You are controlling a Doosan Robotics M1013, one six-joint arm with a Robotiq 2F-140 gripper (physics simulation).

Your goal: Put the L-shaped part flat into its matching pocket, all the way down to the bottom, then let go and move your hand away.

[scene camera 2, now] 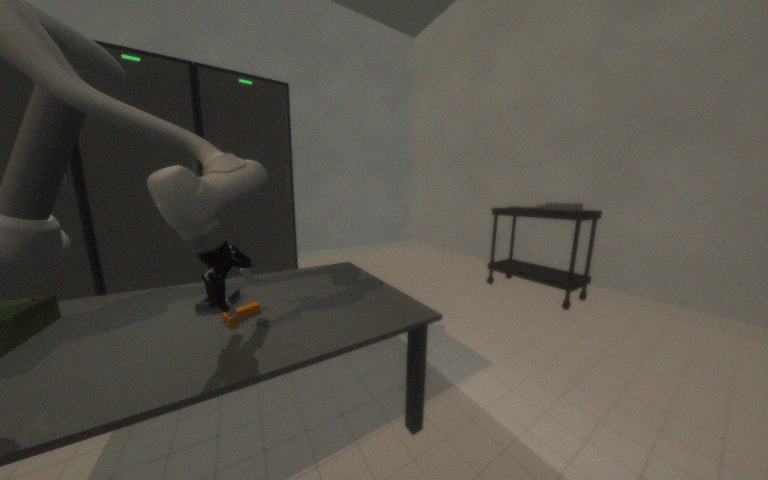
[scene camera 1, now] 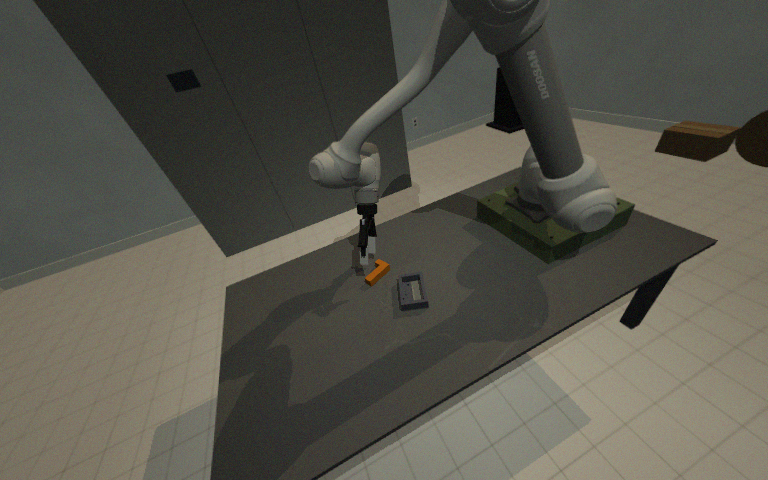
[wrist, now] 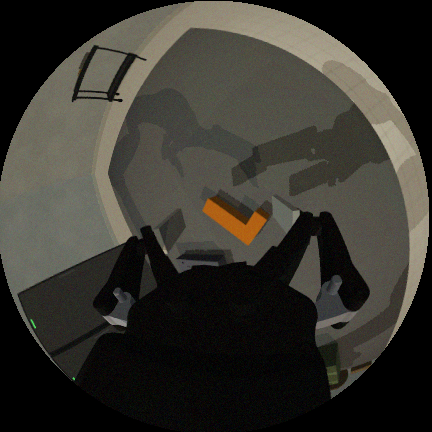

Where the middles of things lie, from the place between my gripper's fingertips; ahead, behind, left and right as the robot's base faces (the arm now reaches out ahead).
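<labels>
Here is the orange L-shaped part (wrist: 245, 229), which sits 60 mm below my hand, 20 mm to the left of it and 10 mm behind it.
</labels>
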